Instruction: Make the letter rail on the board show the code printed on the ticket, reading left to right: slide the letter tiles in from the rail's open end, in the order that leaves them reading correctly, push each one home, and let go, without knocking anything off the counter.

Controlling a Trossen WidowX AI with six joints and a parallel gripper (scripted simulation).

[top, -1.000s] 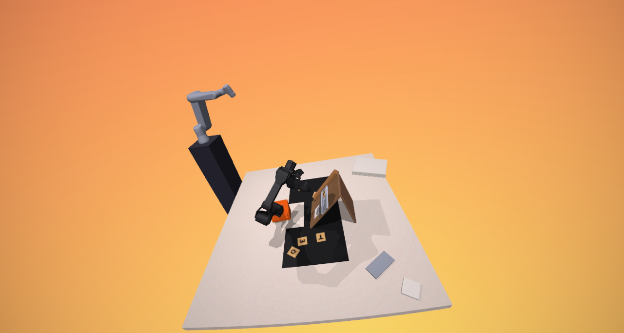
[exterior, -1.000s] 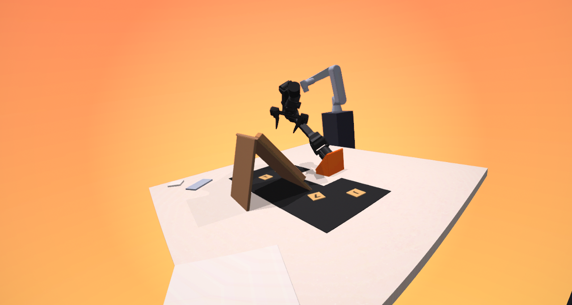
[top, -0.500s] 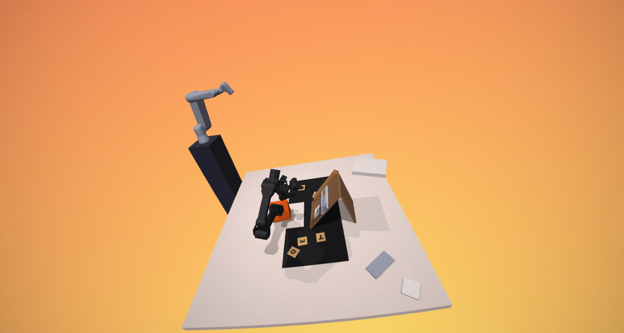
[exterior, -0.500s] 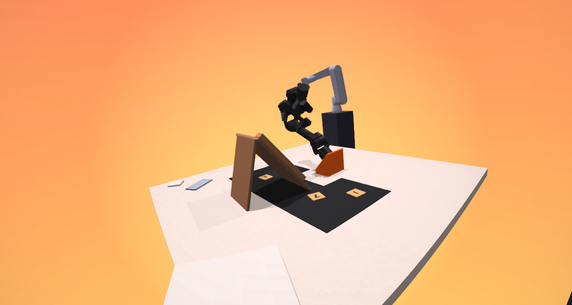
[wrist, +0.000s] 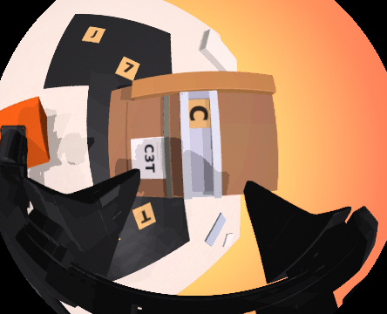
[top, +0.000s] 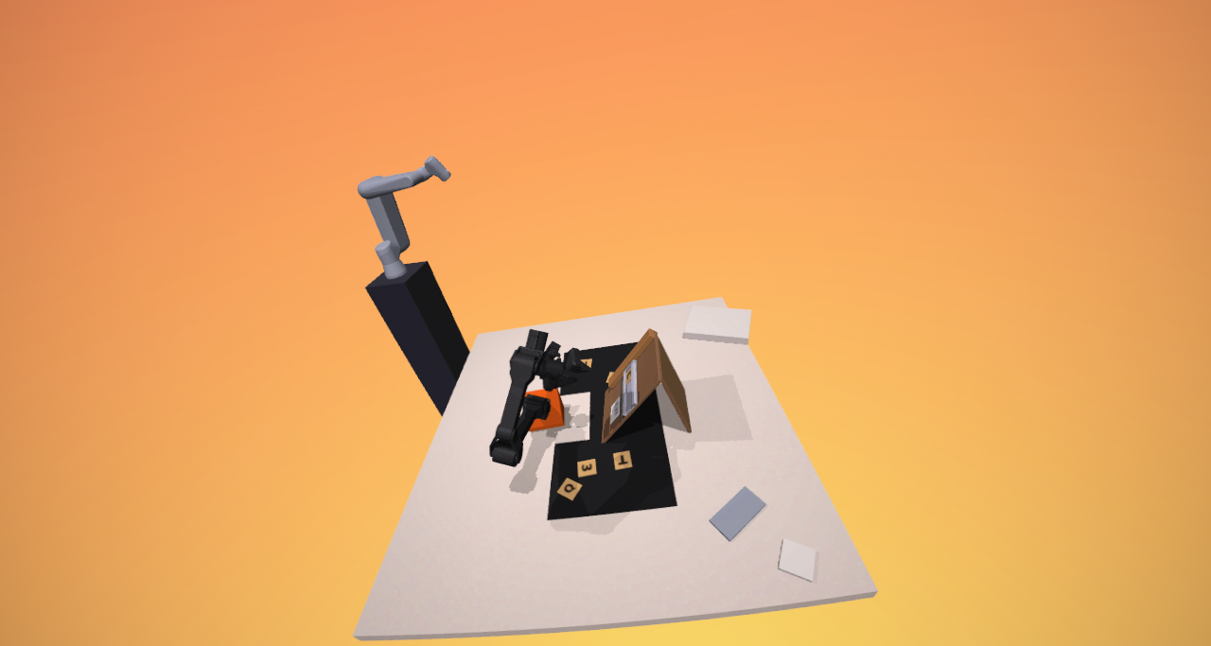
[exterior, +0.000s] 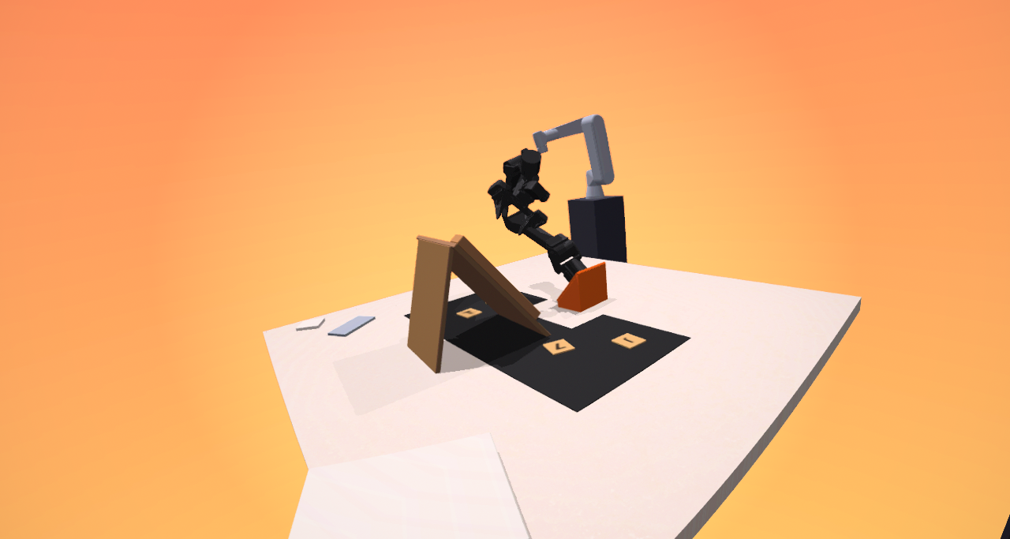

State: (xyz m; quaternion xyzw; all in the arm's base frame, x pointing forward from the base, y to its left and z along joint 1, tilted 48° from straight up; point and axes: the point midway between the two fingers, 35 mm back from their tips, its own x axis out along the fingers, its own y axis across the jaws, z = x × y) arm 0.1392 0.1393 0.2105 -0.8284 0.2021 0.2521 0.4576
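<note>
Right now the white ticket is 80 mm ahead of my gripper tip, 10 mm to the left of it and 180 mm below it. From my gripper tip the other things lie so: black mat: 10 mm behind, 70 mm to the left, 260 mm below; grey slab: 430 mm ahead, 310 mm to the right, 260 mm below; white square: 550 mm ahead, 430 mm to the right, 260 mm below.
</note>
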